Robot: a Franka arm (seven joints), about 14 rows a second.
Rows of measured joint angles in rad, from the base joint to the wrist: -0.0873, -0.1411, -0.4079, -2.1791, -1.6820, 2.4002, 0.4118; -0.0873, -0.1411, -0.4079, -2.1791, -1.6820, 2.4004, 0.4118; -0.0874, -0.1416, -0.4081, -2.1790, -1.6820, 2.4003, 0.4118; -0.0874, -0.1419, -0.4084, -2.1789, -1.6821, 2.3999, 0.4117; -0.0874, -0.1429, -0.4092, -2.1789, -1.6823, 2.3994, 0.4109; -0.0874, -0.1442, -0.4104, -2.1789, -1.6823, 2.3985, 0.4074; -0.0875, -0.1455, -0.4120, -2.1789, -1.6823, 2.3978, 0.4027; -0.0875, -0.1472, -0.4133, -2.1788, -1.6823, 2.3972, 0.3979; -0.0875, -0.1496, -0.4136, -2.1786, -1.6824, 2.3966, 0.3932; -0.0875, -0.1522, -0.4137, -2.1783, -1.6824, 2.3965, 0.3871; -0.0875, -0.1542, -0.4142, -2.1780, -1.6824, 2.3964, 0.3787; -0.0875, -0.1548, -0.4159, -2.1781, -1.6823, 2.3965, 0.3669; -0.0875, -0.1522, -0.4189, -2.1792, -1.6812, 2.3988, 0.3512; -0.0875, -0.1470, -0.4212, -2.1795, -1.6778, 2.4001, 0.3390; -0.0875, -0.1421, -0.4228, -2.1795, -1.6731, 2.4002, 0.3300; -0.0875, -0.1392, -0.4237, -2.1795, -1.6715, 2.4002, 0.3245; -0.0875, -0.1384, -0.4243, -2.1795, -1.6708, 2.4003, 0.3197; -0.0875, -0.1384, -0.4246, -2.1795, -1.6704, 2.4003, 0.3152; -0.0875, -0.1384, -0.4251, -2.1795, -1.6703, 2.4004, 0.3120; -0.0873, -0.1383, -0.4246, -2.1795, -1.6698, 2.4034, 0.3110; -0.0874, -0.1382, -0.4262, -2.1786, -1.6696, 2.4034, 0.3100
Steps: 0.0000, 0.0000, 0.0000, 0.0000, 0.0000, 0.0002, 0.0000; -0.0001, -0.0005, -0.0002, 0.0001, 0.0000, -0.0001, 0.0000; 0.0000, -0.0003, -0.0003, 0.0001, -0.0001, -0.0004, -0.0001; 0.0000, -0.0010, -0.0008, 0.0000, -0.0002, -0.0005, -0.0008; 0.0000, -0.0013, -0.0012, 0.0000, 0.0000, -0.0009, -0.0035; -0.0001, -0.0013, -0.0016, 0.0000, 0.0000, -0.0007, -0.0047; 0.0000, -0.0017, -0.0013, 0.0001, 0.0000, -0.0006, -0.0048; 0.0000, -0.0024, -0.0003, 0.0002, -0.0001, -0.0006, -0.0047; 0.0000, -0.0026, -0.0001, 0.0003, 0.0000, -0.0001, -0.0061; 0.0000, -0.0020, -0.0005, 0.0003, 0.0000, -0.0001, -0.0084; 0.0000, -0.0006, -0.0017, -0.0001, 0.0001, 0.0001, -0.0118; 0.0000, 0.0026, -0.0030, -0.0011, 0.0011, 0.0023, -0.0157; 0.0000, 0.0052, -0.0023, -0.0003, 0.0034, 0.0013, -0.0122; 0.0000, 0.0049, -0.0016, 0.0000, 0.0047, 0.0001, -0.0090; 0.0000, 0.0029, -0.0009, 0.0000, 0.0016, 0.0000, -0.0055; 0.0000, 0.0008, -0.0006, 0.0000, 0.0007, 0.0001, -0.0048; 0.0000, 0.0000, -0.0003, 0.0000, 0.0004, 0.0000, -0.0045; 0.0000, 0.0000, -0.0005, 0.0000, 0.0001, 0.0001, -0.0032; 0.0002, 0.0001, 0.0005, 0.0000, 0.0005, 0.0030, -0.0010; -0.0001, 0.0001, -0.0016, 0.0009, 0.0002, 0.0000, -0.0010
